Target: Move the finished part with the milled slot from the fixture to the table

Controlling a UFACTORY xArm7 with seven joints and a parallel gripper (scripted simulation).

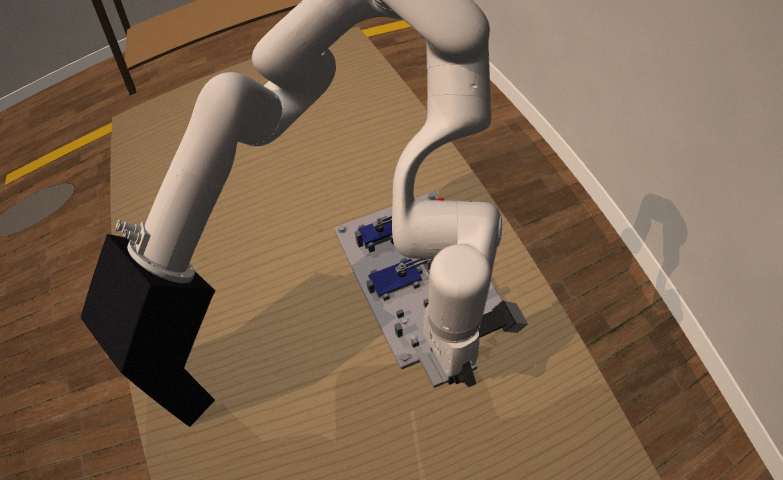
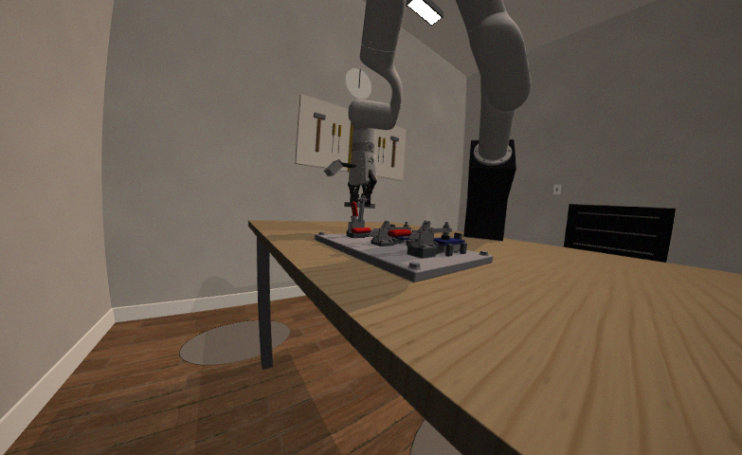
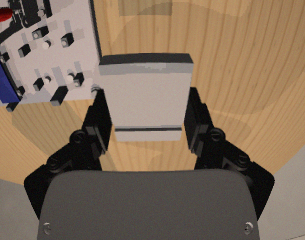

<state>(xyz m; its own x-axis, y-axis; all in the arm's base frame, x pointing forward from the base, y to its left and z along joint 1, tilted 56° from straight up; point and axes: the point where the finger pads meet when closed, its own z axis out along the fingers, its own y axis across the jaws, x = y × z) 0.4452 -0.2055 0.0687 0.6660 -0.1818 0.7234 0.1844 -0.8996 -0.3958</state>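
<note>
The grey finished part is 1 cm behind my hand and 1 cm below it. Also, from my hand: grey fixture plate: 1 cm behind, 24 cm to the left, 10 cm below.
</note>
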